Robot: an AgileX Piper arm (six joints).
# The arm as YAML. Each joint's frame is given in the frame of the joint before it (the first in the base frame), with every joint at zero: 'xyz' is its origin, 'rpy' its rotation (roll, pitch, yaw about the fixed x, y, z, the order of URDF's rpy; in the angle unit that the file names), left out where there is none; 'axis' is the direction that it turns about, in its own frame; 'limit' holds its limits. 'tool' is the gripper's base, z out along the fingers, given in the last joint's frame.
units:
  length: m
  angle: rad
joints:
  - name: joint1
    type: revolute
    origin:
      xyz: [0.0, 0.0, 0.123]
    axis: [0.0, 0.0, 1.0]
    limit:
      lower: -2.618
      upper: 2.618
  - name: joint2
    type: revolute
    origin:
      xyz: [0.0, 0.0, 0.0]
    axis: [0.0, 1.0, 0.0]
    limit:
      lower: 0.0
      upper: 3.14
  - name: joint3
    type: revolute
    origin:
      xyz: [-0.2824, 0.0, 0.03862]
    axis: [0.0, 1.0, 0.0]
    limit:
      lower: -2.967
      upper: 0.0
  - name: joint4
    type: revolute
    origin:
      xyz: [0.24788, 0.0, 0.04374]
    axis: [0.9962, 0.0, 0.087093]
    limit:
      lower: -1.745
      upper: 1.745
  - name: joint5
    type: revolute
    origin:
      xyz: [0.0, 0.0, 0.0]
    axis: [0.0, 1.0, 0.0]
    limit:
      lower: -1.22
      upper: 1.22
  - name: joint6
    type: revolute
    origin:
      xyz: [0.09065, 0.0, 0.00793]
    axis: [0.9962, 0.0, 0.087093]
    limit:
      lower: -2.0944
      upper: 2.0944
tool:
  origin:
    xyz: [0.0, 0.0, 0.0]
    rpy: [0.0, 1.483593, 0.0]
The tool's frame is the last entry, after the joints.
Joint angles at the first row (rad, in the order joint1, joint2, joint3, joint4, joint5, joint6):
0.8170 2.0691 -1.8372 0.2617 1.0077 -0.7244
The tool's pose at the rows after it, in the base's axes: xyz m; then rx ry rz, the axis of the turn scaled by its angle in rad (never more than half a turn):
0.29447 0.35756 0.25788 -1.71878 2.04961 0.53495
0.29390 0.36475 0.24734 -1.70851 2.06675 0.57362
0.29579 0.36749 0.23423 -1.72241 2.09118 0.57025
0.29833 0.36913 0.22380 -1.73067 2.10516 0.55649
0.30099 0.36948 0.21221 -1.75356 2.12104 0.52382
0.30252 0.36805 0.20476 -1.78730 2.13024 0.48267
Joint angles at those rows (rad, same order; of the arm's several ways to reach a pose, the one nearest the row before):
0.8194 2.0802 -1.8411 0.3932 0.9784 -0.7244
0.8269 2.1074 -1.8435 0.4239 0.9636 -0.7226
0.8282 2.1353 -1.8435 0.4218 0.9628 -0.7221
0.8282 2.1573 -1.8435 0.4129 0.9549 -0.7220
0.8282 2.1803 -1.8435 0.3878 0.9545 -0.7206
0.8282 2.1935 -1.8435 0.3547 0.9653 -0.7206

